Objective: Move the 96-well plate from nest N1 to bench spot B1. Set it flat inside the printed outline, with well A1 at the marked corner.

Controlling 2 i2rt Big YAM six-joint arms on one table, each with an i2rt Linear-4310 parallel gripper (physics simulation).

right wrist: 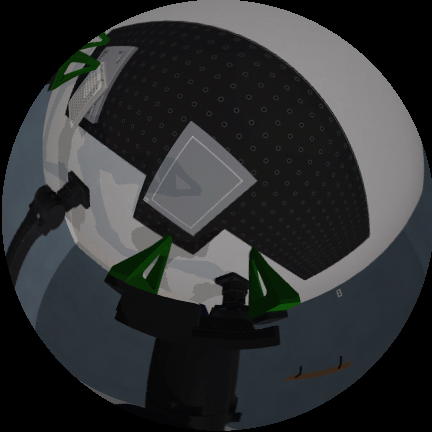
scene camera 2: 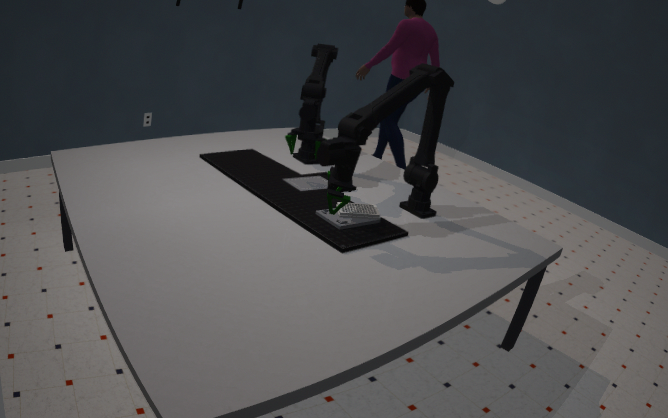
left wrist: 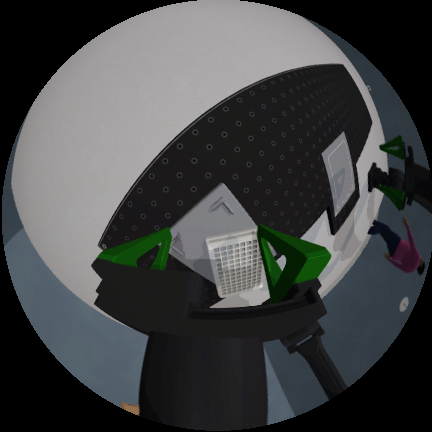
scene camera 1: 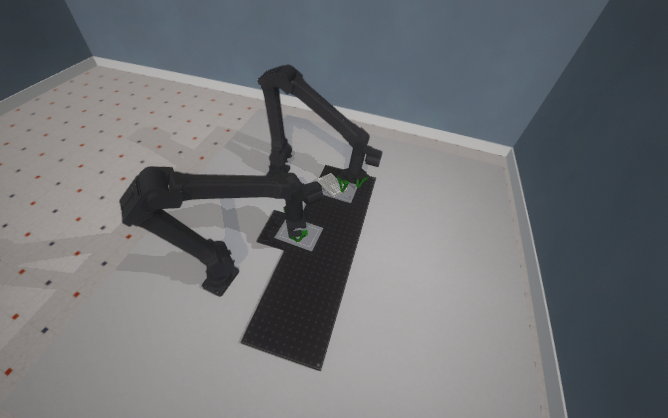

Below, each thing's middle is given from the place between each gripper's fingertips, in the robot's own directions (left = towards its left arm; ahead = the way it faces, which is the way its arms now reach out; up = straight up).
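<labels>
With the white well plate [left wrist: 237, 267] as the reference, my left gripper is 2 cm above it, 9 cm past it and 3 cm to the right of it.
My right hand is 6 cm above the white well plate, and it is also 35 cm to the right of the plate and 6 cm short of it.
</labels>
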